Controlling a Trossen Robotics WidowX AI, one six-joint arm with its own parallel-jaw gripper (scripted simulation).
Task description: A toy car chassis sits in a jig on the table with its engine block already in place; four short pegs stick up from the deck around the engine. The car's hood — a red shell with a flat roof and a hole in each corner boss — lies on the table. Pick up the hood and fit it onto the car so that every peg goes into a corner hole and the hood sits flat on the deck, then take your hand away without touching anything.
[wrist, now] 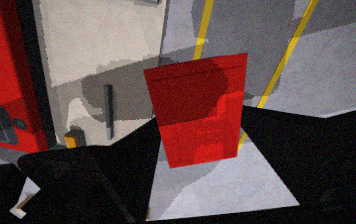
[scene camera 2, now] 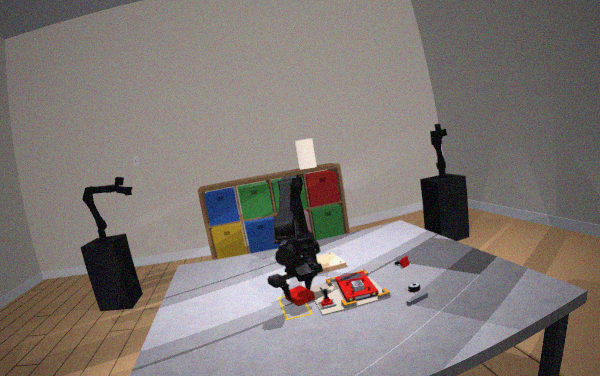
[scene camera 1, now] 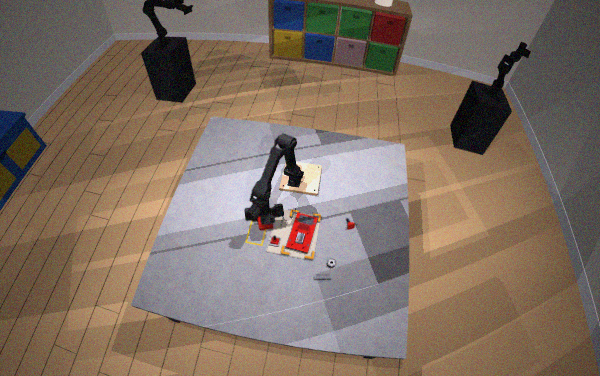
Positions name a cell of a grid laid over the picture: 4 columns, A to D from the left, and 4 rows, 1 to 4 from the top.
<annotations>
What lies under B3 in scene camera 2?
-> The gripper.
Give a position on a red hood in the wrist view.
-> C2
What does the gripper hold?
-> A red hood.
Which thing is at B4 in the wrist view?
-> The gripper.
</annotations>
